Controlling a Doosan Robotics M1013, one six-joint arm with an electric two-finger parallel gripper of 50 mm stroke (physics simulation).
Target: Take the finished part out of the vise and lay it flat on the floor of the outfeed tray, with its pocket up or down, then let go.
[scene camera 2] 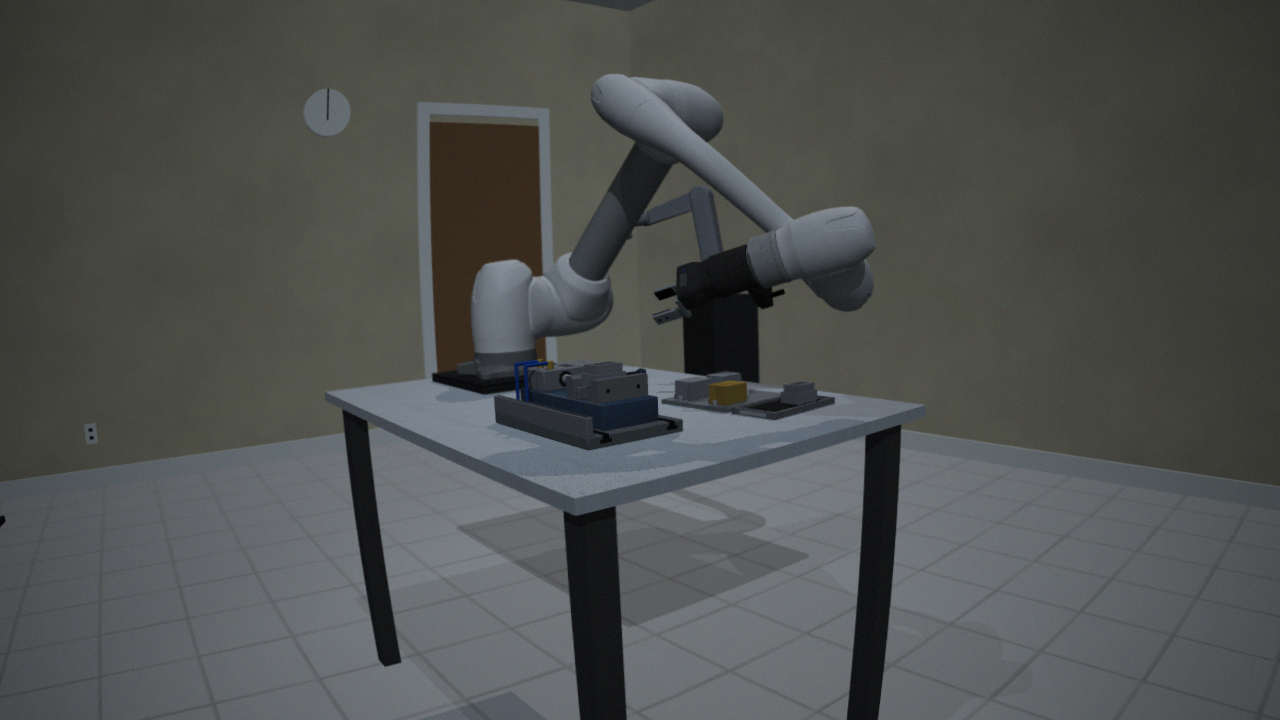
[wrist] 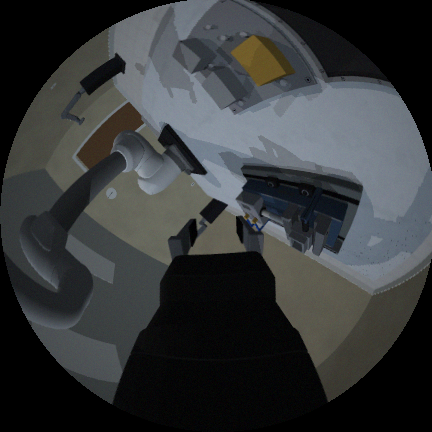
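Pixels of known places: gripper, fingertip midpoint: [scene camera 2: 656, 307] [wrist: 216, 225]; arm's base, link origin: [scene camera 2: 506, 372] [wrist: 178, 155].
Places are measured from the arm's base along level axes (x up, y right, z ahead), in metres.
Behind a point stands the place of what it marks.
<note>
The vise [scene camera 2: 617, 412] @(x 0.024, y 0.088, z 0.761 m) [wrist: 284, 197] @(x 0.032, y 0.025, z 0.625 m) has a blue body and grey jaws. A grey block, the part [scene camera 2: 601, 368] @(x 0.088, y 0.087, z 0.710 m) [wrist: 299, 240] @(x 0.091, y 0.047, z 0.694 m), sits between its jaws with its top showing above them; its pocket cannot be made out. The outfeed tray [scene camera 2: 757, 414] @(x -0.017, y -0.192, z 0.754 m) [wrist: 365, 80] is shallow with a dark floor, at the right of the table in the scene view and at the top right in the wrist view. Another grey block [scene camera 2: 798, 392] @(x 0.007, y -0.306, z 0.734 m) lies in it. My gripper [scene camera 2: 663, 304] @(x 0.173, y -0.072, z 0.618 m) [wrist: 216, 225] @(x 0.173, y -0.072, z 0.618 m) is open and empty, high above the table, tilted, apart from vise and tray.
A grey plate with pins [scene camera 2: 694, 403] @(x -0.014, y -0.161, z 0.598 m) [wrist: 306, 79] @(x -0.014, y -0.181, z 0.670 m) lies beside the tray and holds a yellow block [scene camera 2: 727, 392] @(x 0.011, y -0.196, z 0.658 m) [wrist: 260, 60] @(x 0.022, y -0.214, z 0.636 m) and two grey blocks. The vise stands on a base with a raised side wall [scene camera 2: 541, 420] @(x 0.006, y 0.176, z 0.660 m). Blue tubing [scene camera 2: 518, 380] @(x 0.056, y 0.164, z 0.531 m) rises at the vise's end.
</note>
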